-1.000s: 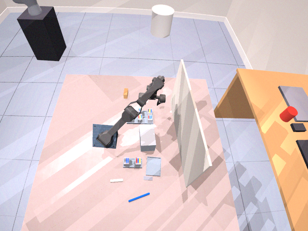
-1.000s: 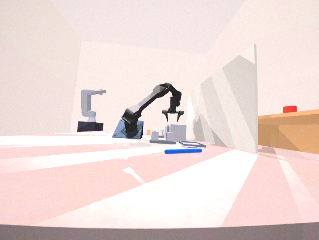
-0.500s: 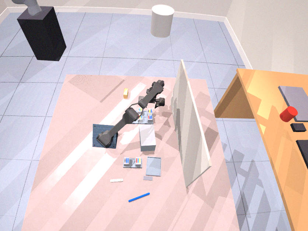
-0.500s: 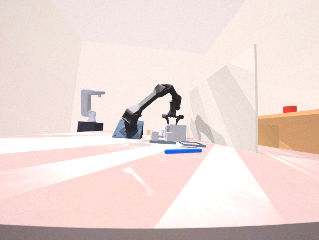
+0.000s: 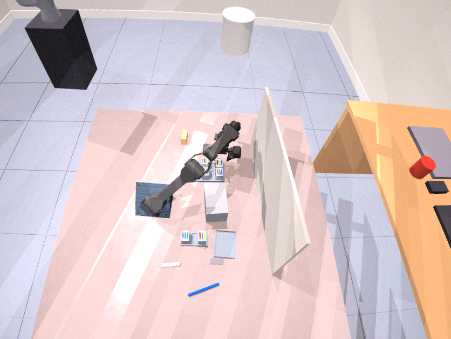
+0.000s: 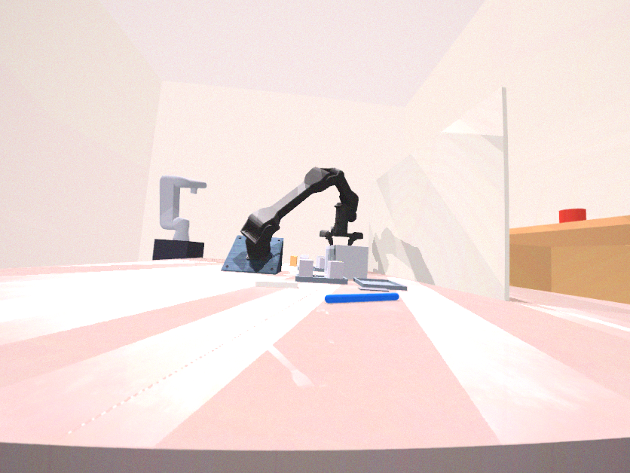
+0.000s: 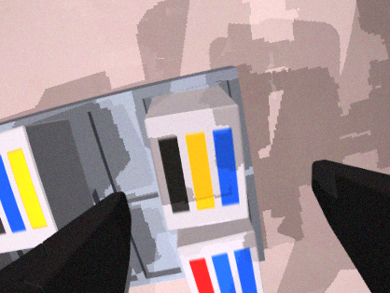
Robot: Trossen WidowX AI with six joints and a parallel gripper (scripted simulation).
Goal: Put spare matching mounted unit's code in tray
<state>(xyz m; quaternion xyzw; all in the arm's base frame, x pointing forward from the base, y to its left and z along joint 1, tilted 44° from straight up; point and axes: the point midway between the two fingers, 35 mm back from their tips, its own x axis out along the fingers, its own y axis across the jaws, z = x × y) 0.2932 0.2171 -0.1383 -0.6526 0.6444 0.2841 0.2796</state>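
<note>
The grey spare cube is 10 mm behind my gripper tip and 30 mm below it. Also, from my gripper tip: white mounted unit: 10 mm behind, 220 mm to the right, 20 mm below; tall white panel: 220 mm ahead, 200 mm to the right, 150 mm above; orange block: 210 mm behind, 170 mm to the left, 50 mm below.
</note>
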